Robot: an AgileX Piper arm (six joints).
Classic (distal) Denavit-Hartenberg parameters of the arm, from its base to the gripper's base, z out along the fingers. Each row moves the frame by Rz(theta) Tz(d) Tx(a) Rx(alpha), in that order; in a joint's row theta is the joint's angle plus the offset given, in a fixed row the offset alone. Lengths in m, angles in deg.
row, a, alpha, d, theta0
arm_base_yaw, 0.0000, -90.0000, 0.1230, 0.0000
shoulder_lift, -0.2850, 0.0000, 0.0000, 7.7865
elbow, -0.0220, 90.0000, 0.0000, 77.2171
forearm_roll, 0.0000, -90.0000, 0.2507, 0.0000
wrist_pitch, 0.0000, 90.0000, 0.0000, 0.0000
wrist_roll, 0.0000, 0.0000, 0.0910, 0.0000
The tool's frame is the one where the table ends.
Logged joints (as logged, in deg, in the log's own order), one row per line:
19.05, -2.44, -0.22, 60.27, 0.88, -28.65
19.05, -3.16, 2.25, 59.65, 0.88, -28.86
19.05, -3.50, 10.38, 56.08, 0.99, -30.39
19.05, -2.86, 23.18, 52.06, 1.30, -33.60
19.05, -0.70, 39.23, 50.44, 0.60, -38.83
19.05, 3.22, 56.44, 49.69, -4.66, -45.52
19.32, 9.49, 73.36, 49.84, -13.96, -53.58
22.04, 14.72, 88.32, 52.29, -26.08, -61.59
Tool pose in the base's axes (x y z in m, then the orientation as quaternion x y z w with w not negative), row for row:
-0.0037, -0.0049, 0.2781, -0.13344, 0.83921, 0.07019, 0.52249
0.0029, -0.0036, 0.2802, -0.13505, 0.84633, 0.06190, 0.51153
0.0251, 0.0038, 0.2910, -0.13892, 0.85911, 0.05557, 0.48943
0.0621, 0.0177, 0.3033, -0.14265, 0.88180, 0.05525, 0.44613
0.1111, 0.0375, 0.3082, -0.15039, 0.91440, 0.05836, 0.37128
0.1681, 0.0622, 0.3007, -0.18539, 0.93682, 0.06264, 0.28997
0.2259, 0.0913, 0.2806, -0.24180, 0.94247, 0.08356, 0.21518
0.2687, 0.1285, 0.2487, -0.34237, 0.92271, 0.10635, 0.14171
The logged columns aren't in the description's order. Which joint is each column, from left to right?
Columns, left to right: arm_base_yaw, forearm_roll, shoulder_lift, wrist_pitch, wrist_roll, elbow.
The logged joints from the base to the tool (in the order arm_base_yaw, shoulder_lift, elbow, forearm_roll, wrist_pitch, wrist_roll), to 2 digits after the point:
19.05, -0.22, -28.65, -2.44, 60.27, 0.88
19.05, 2.25, -28.86, -3.16, 59.65, 0.88
19.05, 10.38, -30.39, -3.50, 56.08, 0.99
19.05, 23.18, -33.60, -2.86, 52.06, 1.30
19.05, 39.23, -38.83, -0.70, 50.44, 0.60
19.05, 56.44, -45.52, 3.22, 49.69, -4.66
19.32, 73.36, -53.58, 9.49, 49.84, -13.96
22.04, 88.32, -61.59, 14.72, 52.29, -26.08

